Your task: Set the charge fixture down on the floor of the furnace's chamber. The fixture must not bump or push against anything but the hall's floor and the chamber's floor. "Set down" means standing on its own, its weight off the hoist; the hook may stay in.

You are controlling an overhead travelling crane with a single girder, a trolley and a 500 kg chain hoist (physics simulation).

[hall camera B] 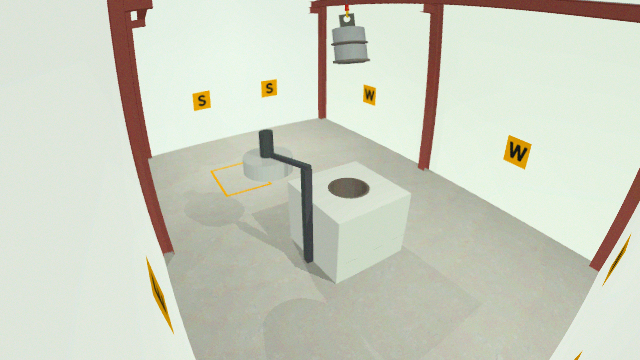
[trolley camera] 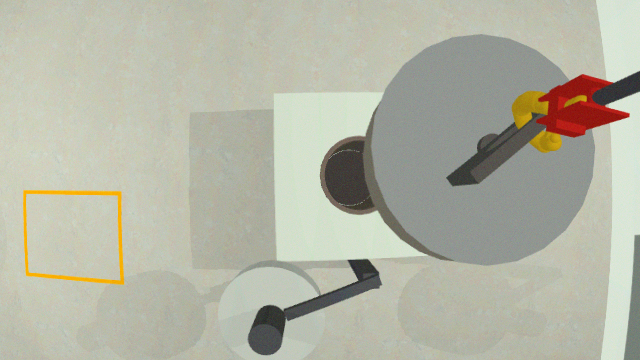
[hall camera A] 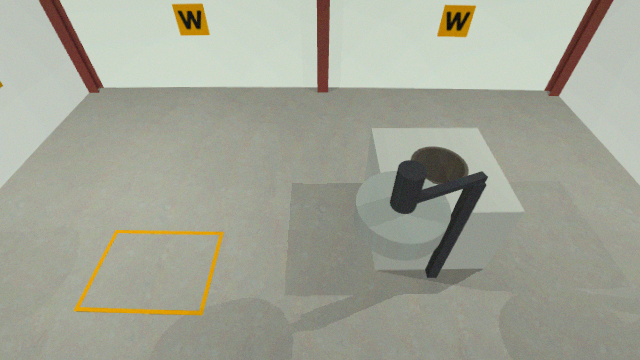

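Observation:
The charge fixture (hall camera B: pixel 350 50) (trolley camera: pixel 430 125) is a grey cylinder with dark rims and a lug on top. It hangs in the air, high above the furnace (hall camera A: pixel 492 165) (hall camera B: pixel 372 235) (trolley camera: pixel 300 175). My hook (hall camera B: pixel 347 14) (trolley camera: pixel 525 107) is yellow under a red block and is engaged in the lug. The furnace is a pale block with a round dark chamber opening (hall camera A: pixel 440 165) (hall camera B: pixel 348 188) (trolley camera: pixel 345 175) in its top. In the trolley view the fixture covers the right part of the opening and of the furnace top. The fixture does not show in hall camera A.
A pale round lid (hall camera A: pixel 375 220) (hall camera B: pixel 255 167) (trolley camera: pixel 250 290) hangs beside the furnace from a dark swing arm (hall camera A: pixel 457 230) (hall camera B: pixel 307 220) (trolley camera: pixel 330 300). An orange square (hall camera A: pixel 170 232) (hall camera B: pixel 219 183) (trolley camera: pixel 25 233) marks the floor. Red columns (hall camera A: pixel 323 45) (hall camera B: pixel 431 90) stand along the walls.

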